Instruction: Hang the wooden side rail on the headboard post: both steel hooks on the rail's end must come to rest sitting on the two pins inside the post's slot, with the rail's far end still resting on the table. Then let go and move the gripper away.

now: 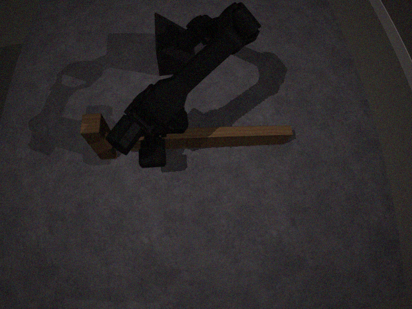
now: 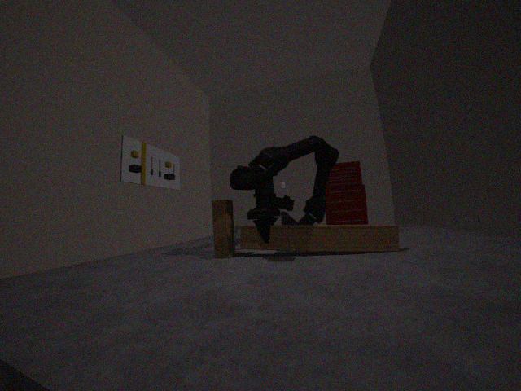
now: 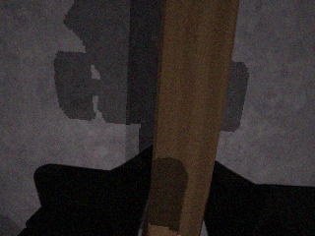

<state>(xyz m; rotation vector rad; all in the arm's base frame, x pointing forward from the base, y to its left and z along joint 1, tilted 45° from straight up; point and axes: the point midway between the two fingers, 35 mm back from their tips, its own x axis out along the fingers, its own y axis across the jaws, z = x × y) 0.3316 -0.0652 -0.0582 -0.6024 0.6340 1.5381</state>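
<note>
Right now my gripper tip is 140 mm to the left of the headboard post and 40 mm below it.
</note>
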